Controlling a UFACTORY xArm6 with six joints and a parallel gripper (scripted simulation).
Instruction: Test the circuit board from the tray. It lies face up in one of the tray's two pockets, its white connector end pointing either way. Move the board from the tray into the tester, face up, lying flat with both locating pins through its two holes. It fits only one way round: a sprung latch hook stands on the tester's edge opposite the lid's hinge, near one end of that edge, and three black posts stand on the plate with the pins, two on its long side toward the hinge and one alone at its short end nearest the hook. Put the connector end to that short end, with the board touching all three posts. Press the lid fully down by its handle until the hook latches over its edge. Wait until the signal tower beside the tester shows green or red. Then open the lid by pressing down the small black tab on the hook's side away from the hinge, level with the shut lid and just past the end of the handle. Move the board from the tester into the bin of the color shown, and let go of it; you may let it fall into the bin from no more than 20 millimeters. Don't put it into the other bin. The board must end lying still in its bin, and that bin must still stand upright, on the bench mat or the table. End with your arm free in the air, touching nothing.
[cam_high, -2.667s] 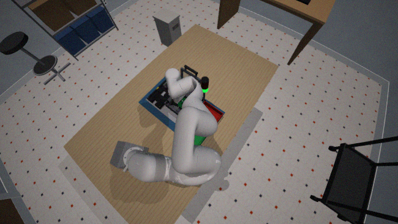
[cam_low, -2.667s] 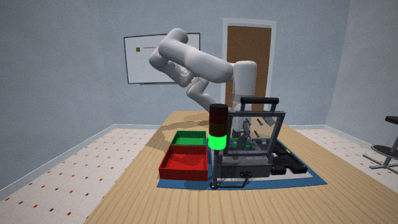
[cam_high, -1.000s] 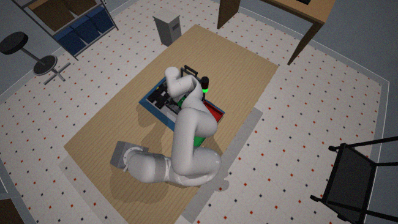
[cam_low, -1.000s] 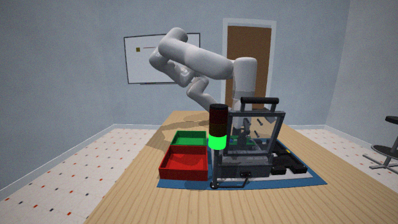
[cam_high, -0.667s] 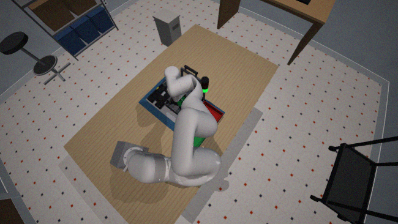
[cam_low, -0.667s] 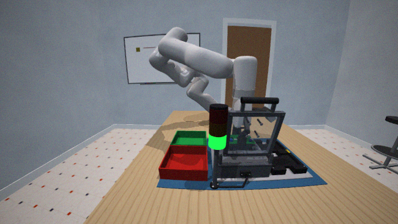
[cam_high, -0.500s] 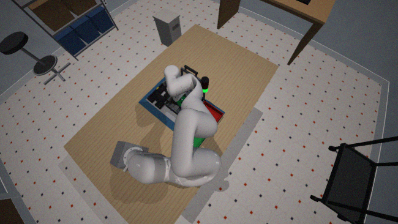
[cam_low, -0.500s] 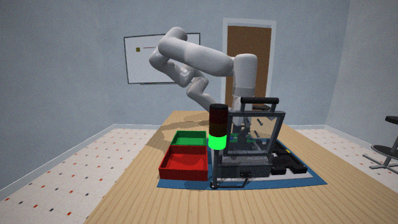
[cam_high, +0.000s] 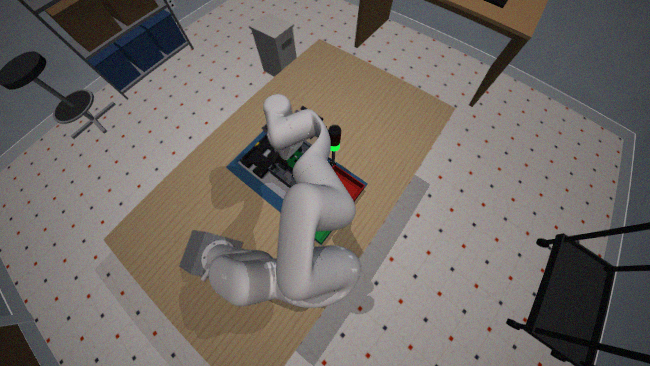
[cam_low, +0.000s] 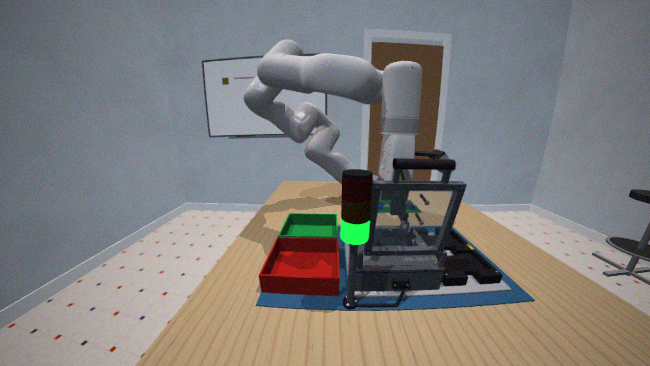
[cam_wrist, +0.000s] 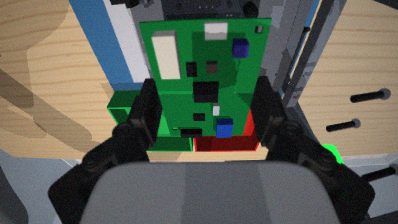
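Now: the green bin 150 mm behind my hand, 170 mm to the right of it and 140 mm below it. From my hand the other things lie so: green circuit board: 10 mm below; black latch hook: 50 mm behind, 70 mm to the left, 70 mm below; plate: 10 mm ahead, 90 mm below.
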